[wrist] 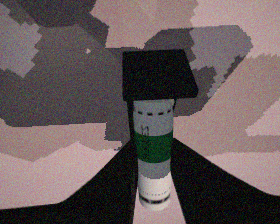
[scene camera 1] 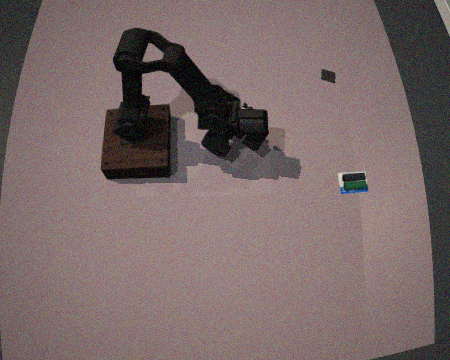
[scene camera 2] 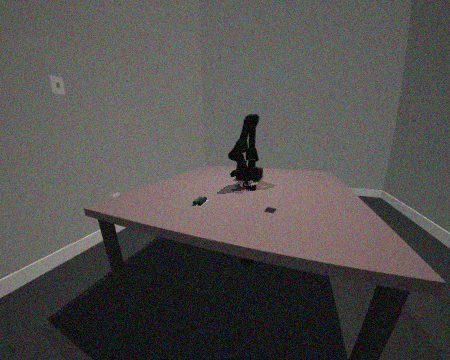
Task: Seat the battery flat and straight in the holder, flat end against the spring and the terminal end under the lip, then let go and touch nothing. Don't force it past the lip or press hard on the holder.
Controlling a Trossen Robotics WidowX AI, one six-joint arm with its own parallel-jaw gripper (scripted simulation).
Scene:
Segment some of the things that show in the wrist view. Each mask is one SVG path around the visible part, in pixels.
My gripper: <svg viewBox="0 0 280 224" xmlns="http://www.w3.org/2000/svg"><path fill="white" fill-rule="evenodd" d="M135 139L129 140L94 177L66 200L56 204L0 209L0 224L133 224L138 184L138 156ZM173 138L170 172L185 224L280 224L280 195L269 194L247 184L223 168L218 167L176 138Z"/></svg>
A battery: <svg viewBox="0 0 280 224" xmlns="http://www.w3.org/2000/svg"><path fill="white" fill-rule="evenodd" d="M172 99L133 101L134 139L137 145L138 156L137 188L139 201L145 209L150 211L163 210L170 203L172 185L170 157L174 120L173 106L170 102Z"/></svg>

